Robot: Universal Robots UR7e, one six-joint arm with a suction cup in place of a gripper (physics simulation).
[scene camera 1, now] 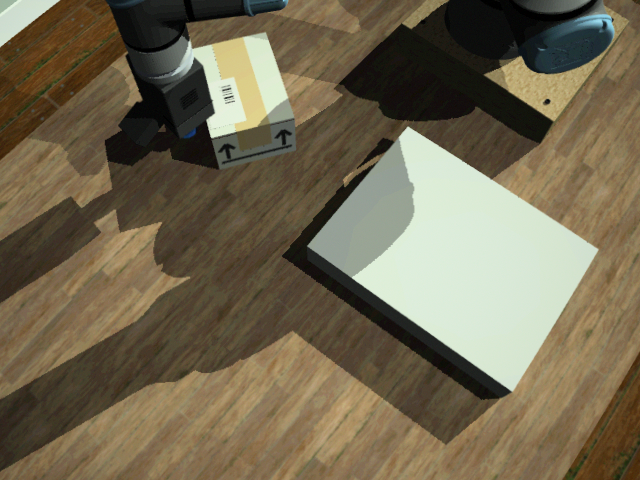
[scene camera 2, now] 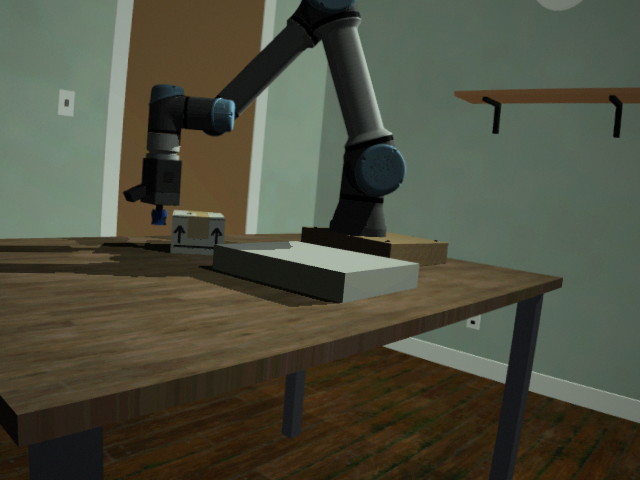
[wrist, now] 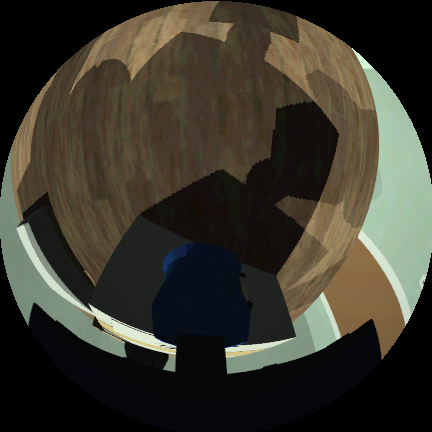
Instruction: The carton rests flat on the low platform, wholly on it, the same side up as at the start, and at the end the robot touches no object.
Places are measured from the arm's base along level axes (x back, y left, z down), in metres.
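Pixels of known places: end effector, tool point: (scene camera 2: pixel 158 224) (wrist: pixel 201 272); arm's base, origin of the base link: (scene camera 1: pixel 490 23) (scene camera 2: pixel 357 232) (wrist: pixel 146 348).
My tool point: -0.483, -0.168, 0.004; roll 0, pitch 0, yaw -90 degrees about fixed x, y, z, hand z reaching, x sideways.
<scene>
Ahead of a thing's pixels: the offset from my tool point to its top centre, as dx, dy, dz.
The white carton @(+0.097, +0.008, -0.027) (scene camera 1: pixel 276 77) (scene camera 2: pixel 180 242) (wrist: pixel 120 260), with tan tape and a label on top, stands flat on the table at the back left, its two side arrows pointing up. The low white platform @(+0.153, +0.388, +0.011) (scene camera 1: pixel 465 258) (scene camera 2: pixel 320 258) (wrist: pixel 57 255) stands apart from it, with nothing on its top. My gripper, a blue suction cup (scene camera 1: pixel 188 133) (scene camera 2: pixel 158 217) (wrist: pixel 202 295), points down beside the carton's left side in scene camera 2. Its lower rim is below the carton's top level, above the table. A narrow gap shows between them there. The cup holds nothing and is open.
The robot's base stands on a wooden block (scene camera 1: pixel 542 111) (scene camera 2: pixel 418 253) behind the platform. The table's front edge (scene camera 2: pixel 232 356) runs across scene camera 2. A wall shelf (scene camera 2: pixel 547 95) hangs high at the right. Arm shadows cross the table.
</scene>
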